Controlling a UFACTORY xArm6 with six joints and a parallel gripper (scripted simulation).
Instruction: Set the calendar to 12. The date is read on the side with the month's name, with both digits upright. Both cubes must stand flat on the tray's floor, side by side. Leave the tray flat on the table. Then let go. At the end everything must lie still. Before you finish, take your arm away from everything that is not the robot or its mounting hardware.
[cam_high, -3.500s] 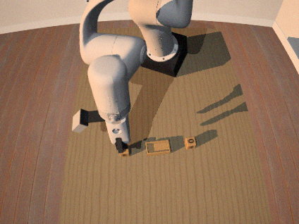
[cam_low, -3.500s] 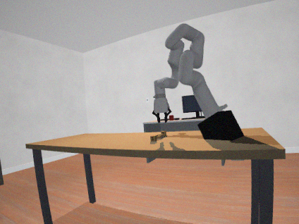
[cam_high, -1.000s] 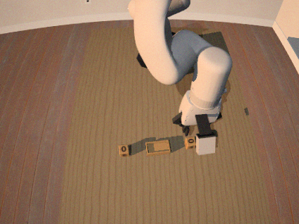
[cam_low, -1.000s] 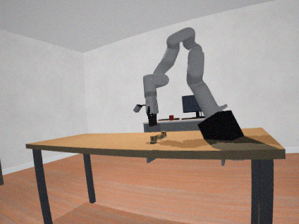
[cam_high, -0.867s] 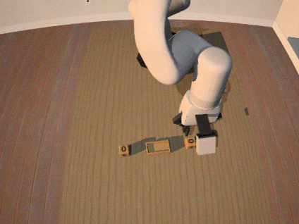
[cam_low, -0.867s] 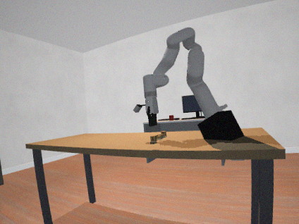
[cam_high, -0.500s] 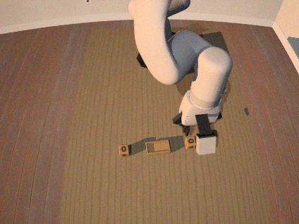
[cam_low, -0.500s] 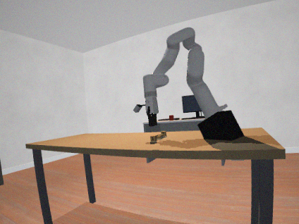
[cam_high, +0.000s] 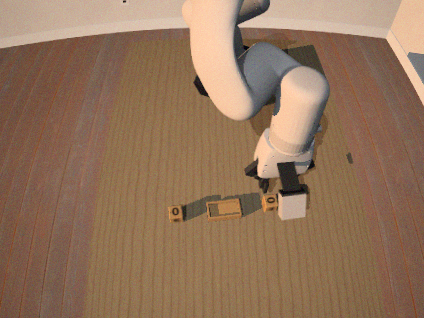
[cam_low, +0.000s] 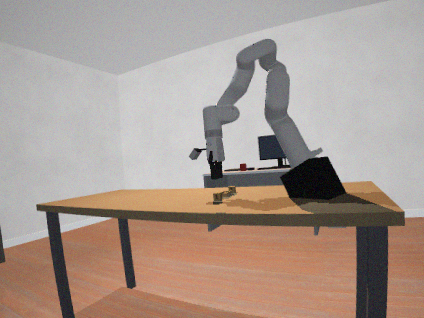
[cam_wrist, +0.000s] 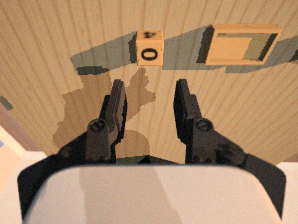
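The number cube lies 9 cm below my hand. Round my hand: tray (11 cm to the right, 10 cm below).
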